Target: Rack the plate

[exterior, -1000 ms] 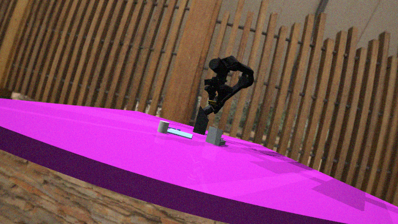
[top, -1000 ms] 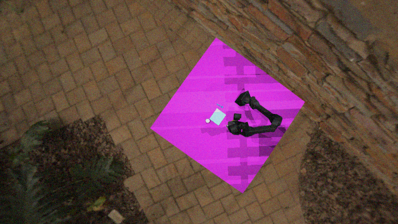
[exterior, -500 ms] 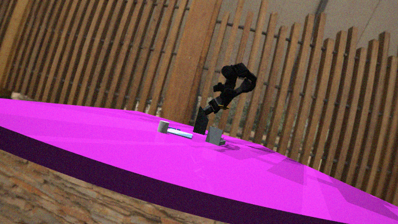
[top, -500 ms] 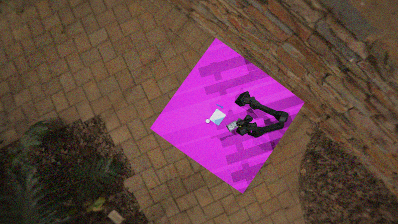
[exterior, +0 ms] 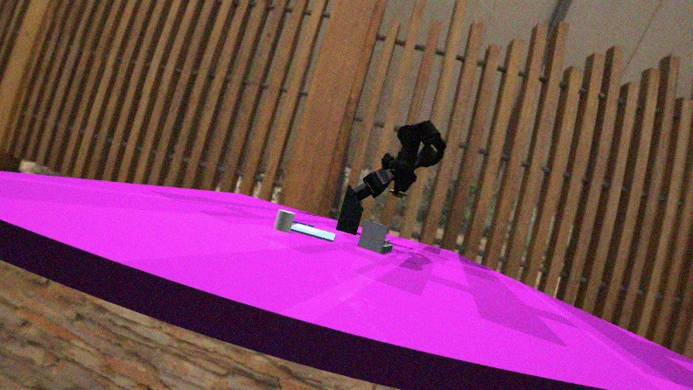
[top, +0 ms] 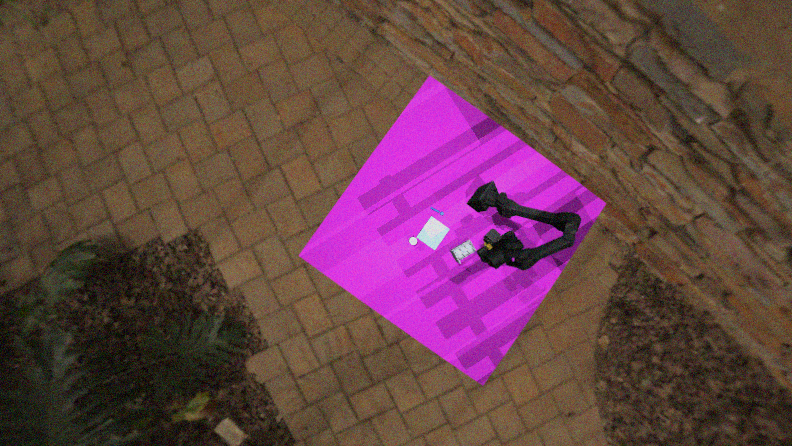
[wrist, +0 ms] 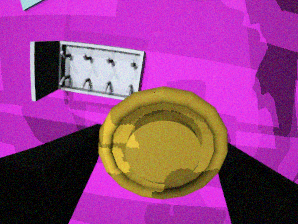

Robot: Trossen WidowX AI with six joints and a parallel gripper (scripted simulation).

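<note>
The dish rack is 8 cm ahead of my gripper tip, 4 cm to the right of it and 16 cm below it. Also, from my gripper tip: blue spoon (4 cm behind, 28 cm to the right, 18 cm below); yellow plate (1 cm above); light blue square mat (8 cm ahead, 24 cm to the right, 18 cm below).
</note>
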